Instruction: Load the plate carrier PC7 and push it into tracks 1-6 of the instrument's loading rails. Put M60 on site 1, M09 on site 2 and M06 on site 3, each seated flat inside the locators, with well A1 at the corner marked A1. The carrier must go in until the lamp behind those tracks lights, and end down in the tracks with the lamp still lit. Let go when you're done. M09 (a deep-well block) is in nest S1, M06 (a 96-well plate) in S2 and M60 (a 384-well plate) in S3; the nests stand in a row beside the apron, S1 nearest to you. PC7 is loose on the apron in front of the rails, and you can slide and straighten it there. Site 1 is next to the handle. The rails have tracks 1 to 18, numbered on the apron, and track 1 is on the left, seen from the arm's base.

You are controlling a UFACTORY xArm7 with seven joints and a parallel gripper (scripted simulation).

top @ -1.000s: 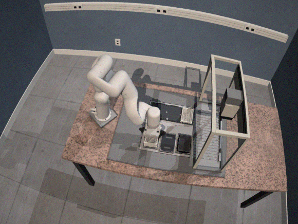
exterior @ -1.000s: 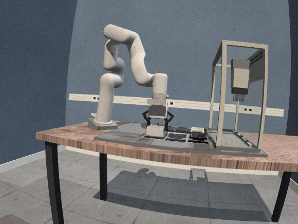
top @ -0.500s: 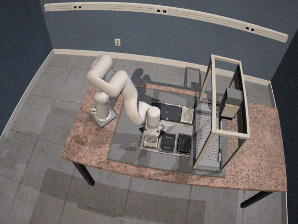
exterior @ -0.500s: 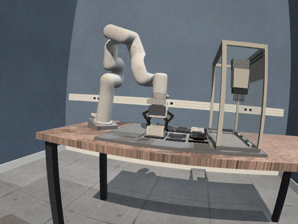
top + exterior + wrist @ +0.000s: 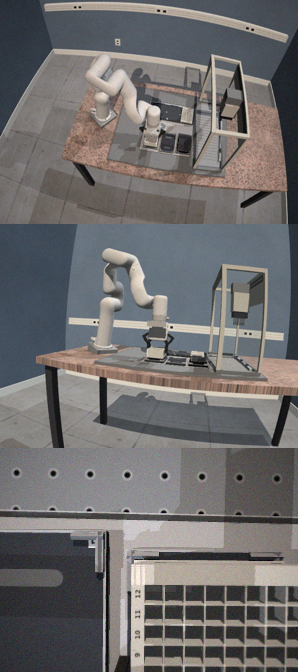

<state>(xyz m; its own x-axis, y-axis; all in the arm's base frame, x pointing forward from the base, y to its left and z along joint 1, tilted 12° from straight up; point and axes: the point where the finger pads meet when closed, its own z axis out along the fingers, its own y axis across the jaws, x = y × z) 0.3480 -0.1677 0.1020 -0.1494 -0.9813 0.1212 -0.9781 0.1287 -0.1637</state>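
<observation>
Right now the nest S1 is 50 mm below my hand. Round my hand: white deep-well block M09: 10 mm below; nest S2: 110 mm ahead, 50 mm below, 30 mm to the right; dark 384-well plate M60: 220 mm ahead, 40 mm to the right, 30 mm below.
</observation>
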